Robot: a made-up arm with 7 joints. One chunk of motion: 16 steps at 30 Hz.
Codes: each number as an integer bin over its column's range. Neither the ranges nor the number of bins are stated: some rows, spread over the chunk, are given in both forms.
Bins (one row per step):
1: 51 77 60 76 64 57 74
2: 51 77 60 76 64 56 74
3: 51 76 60 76 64 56 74
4: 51 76 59 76 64 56 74
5: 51 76 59 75 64 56 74
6: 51 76 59 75 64 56 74
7: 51 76 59 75 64 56 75
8: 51 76 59 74 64 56 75
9: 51 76 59 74 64 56 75
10: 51 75 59 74 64 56 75
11: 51 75 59 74 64 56 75
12: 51 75 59 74 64 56 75
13: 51 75 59 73 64 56 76
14: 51 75 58 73 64 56 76
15: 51 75 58 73 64 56 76
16: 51 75 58 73 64 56 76
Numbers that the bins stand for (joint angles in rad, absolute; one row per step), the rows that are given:
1: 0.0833 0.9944 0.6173 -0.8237 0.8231 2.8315 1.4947
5: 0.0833 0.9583 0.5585 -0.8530 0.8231 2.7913 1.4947
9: 0.0833 0.9583 0.5585 -0.8823 0.8231 2.7913 1.5558
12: 0.0833 0.9221 0.5585 -0.8823 0.8231 2.7913 1.5558
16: 0.0833 0.9221 0.4997 -0.9116 0.8231 2.7913 1.6168
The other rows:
2: 0.0833 0.9944 0.6173 -0.8237 0.8231 2.7913 1.4947
3: 0.0833 0.9583 0.6173 -0.8237 0.8231 2.7913 1.4947
4: 0.0833 0.9583 0.5585 -0.8237 0.8231 2.7913 1.4947
6: 0.0833 0.9583 0.5585 -0.8530 0.8231 2.7913 1.4947
7: 0.0833 0.9583 0.5585 -0.8530 0.8231 2.7913 1.5558
8: 0.0833 0.9583 0.5585 -0.8823 0.8231 2.7913 1.5558
10: 0.0833 0.9221 0.5585 -0.8823 0.8231 2.7913 1.5558
11: 0.0833 0.9221 0.5585 -0.8823 0.8231 2.7913 1.5558
13: 0.0833 0.9221 0.5585 -0.9116 0.8231 2.7913 1.6168
14: 0.0833 0.9221 0.4997 -0.9116 0.8231 2.7913 1.6168
15: 0.0833 0.9221 0.4997 -0.9116 0.8231 2.7913 1.6168

